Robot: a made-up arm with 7 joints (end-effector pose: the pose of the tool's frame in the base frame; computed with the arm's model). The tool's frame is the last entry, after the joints.
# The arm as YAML. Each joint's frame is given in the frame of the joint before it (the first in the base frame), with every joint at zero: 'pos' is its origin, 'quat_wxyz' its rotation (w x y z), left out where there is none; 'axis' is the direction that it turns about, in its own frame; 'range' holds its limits. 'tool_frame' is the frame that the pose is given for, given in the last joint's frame.
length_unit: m
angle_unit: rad
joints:
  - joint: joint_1
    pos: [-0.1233, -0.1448, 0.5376]
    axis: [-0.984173, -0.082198, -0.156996]
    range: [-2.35, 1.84]
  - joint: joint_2
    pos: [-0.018, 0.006, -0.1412]
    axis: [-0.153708, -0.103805, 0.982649]
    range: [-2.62, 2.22]
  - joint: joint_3
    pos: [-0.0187, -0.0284, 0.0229]
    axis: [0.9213, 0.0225, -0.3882]
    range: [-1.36, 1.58]
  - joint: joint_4
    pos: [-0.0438, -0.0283, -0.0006]
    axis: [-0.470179, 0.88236, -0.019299]
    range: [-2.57, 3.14]
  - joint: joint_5
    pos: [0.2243, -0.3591, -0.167]
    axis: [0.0, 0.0, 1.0]
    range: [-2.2, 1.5]
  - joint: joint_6
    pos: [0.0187, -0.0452, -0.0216]
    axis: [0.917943, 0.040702, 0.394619]
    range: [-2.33, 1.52]
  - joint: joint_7
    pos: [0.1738, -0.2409, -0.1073]
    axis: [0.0, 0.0, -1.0]
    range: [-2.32, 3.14]
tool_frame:
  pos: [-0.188, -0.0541, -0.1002]
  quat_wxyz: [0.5, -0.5, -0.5, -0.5]
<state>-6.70 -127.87 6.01 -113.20 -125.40 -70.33 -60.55</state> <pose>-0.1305 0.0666 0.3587 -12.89 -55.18 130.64</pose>
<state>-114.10 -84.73 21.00 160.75 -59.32 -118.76 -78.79</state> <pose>-0.4478 0.2970 0.6018 58.61 -101.15 130.26</pose>
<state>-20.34 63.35 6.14 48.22 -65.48 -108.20 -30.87</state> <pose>0.0737 -0.1602 0.6173 129.20 71.15 -23.64</pose>
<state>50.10 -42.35 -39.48 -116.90 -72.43 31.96 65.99</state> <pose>0.2010 -0.3327 0.9340 16.13 -10.39 -147.87</pose>
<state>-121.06 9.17 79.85 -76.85 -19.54 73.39 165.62</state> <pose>0.0868 0.5459 0.3305 71.49 90.01 117.27</pose>
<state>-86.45 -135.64 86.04 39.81 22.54 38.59 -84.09</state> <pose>0.1224 0.8470 0.3694 30.12 -9.79 160.64</pose>
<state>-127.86 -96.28 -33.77 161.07 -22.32 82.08 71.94</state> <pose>-0.3515 -0.4427 0.2686 -84.17 -39.76 127.83</pose>
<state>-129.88 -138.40 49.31 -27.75 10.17 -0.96 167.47</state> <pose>-0.8967 0.2337 0.9770 27.01 -27.50 -80.79</pose>
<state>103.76 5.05 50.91 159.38 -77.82 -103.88 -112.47</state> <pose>0.0899 -0.5896 0.8129 42.70 -140.01 -29.68</pose>
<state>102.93 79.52 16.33 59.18 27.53 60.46 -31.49</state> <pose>0.2340 -0.6433 1.2009 -108.90 26.10 26.04</pose>
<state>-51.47 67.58 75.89 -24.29 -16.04 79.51 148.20</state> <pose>0.1834 0.4182 0.4978 -45.88 56.99 51.12</pose>
